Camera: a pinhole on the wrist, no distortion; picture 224 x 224 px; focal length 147.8 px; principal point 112.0 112.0 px. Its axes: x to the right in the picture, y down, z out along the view. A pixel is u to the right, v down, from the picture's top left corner.
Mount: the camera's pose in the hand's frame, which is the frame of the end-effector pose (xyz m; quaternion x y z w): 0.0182 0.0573 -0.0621 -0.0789 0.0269 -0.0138 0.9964
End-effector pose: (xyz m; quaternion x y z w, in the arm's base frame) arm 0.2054 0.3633 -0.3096 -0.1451 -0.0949 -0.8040 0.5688
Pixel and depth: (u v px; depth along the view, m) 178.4 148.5 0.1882
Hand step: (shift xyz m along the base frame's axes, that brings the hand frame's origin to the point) 0.1010 -0.1093 0.1424
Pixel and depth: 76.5 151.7 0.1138
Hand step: 0.1065 -0.0189 0.0419
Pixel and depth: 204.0 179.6 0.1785
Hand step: 0.1210 -0.1491 0.1357
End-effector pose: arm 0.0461 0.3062 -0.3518 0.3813 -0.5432 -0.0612 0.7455
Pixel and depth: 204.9 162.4 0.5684
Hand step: -0.3250 -0.2045 0.5744
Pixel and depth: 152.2 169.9 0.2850
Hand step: -0.1908 -0.0096 0.2437
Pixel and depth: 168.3 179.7 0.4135
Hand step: -0.2801 -0.0437 0.3845
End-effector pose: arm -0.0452 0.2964 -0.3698 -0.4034 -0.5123 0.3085 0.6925
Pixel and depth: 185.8 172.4 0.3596
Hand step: -0.1899 0.3713 -0.0806
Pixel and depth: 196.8 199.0 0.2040
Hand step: -0.0697 0.2519 -0.0927
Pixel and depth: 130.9 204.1 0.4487
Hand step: -0.2946 0.3653 -0.2523
